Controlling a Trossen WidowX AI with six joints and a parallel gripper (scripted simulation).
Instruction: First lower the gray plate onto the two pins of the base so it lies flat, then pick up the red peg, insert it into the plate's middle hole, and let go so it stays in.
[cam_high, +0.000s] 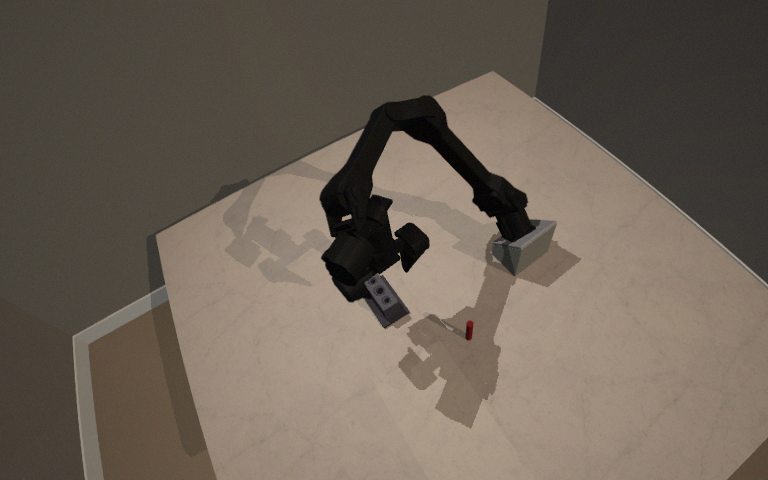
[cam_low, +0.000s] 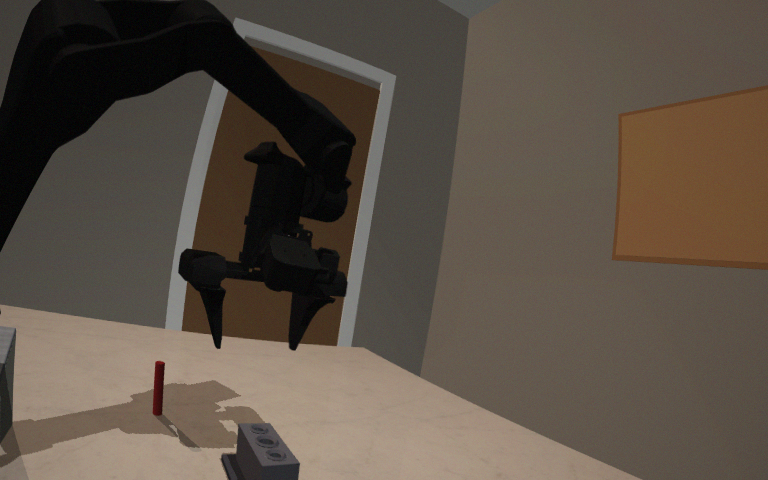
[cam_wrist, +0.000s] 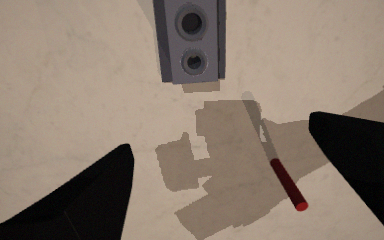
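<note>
Now: gripper tip 120 mm to the right of the red peg, 120 mm past it and 110 mm above it. Also, from my gripper tip: dark base: 140 mm below, 50 mm to the right, 10 mm ahead; then gray plate: 110 mm below, 50 mm to the right, 10 mm ahead.
</note>
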